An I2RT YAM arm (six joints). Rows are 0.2 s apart.
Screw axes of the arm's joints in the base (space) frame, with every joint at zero. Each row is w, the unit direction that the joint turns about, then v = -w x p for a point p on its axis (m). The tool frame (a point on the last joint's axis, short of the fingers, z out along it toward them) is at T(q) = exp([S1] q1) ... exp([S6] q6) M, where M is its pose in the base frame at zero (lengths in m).
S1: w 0 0 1 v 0 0 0
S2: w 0 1 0 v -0.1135 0 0.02
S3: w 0 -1 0 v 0.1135 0 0.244
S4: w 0 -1 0 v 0.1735 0 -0.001
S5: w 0 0 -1 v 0 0.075 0
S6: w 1 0 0 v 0 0.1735 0
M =
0 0 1 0.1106
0 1 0 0
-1 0 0 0.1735
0 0 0 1
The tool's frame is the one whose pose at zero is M.
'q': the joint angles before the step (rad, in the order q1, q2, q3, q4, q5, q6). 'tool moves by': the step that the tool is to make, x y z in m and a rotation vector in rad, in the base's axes. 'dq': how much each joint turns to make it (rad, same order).
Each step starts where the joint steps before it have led.
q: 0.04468 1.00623 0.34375 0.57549 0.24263 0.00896
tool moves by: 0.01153 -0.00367 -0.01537 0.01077 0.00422 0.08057
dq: -0.03626 0.11598 -0.01756 0.12952 -0.11733 0.00046
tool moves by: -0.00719 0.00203 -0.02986 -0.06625 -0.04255 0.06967
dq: -0.00117 0.12473 -0.11774 0.29112 -0.06626 -0.07144
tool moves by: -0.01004 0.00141 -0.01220 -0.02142 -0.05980 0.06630
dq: -0.00493 0.07483 -0.07586 0.21095 -0.07095 -0.02257
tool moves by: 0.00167 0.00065 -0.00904 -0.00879 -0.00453 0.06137
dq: -0.00868 0.09474 -0.01216 0.11110 -0.07021 -0.00739
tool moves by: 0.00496 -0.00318 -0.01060 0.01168 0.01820 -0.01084
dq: -0.01511 0.10667 0.00441 0.08487 -0.00411 0.01152
